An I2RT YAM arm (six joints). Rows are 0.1 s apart.
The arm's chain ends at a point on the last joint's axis. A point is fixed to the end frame.
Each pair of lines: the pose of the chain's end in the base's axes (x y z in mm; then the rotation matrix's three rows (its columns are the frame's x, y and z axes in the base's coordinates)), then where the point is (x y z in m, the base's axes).
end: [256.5, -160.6, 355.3], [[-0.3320, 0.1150, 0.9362], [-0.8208, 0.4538, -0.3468], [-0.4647, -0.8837, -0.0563]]
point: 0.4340 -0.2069 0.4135
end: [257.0, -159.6, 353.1], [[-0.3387, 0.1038, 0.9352], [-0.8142, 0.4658, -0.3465], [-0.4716, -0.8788, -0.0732]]
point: 0.4353 -0.2068 0.4083
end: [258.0, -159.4, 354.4], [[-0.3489, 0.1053, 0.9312], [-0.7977, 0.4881, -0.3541], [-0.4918, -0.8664, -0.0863]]
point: 0.4360 -0.2099 0.4076
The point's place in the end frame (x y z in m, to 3 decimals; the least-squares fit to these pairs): -0.048 -0.052 0.179
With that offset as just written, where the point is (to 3 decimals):
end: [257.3, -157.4, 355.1], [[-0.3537, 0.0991, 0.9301], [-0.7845, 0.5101, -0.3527], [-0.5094, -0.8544, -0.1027]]
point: 0.436 -0.209 0.406
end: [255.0, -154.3, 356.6], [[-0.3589, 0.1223, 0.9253], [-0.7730, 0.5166, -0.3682], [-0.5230, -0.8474, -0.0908]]
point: 0.431 -0.210 0.410
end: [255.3, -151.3, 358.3], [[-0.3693, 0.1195, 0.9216], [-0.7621, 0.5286, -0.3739], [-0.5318, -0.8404, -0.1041]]
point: 0.432 -0.209 0.409
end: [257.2, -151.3, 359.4], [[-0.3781, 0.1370, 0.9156], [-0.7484, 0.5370, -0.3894], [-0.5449, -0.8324, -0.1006]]
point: 0.432 -0.213 0.411
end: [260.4, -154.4, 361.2], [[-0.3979, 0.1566, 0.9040], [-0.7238, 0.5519, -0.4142], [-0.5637, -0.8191, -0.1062]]
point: 0.433 -0.222 0.412
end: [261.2, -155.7, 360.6], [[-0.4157, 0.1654, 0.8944], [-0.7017, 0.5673, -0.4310], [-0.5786, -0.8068, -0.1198]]
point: 0.433 -0.229 0.409
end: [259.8, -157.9, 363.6], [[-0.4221, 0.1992, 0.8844], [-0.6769, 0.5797, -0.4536], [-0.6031, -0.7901, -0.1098]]
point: 0.428 -0.237 0.414
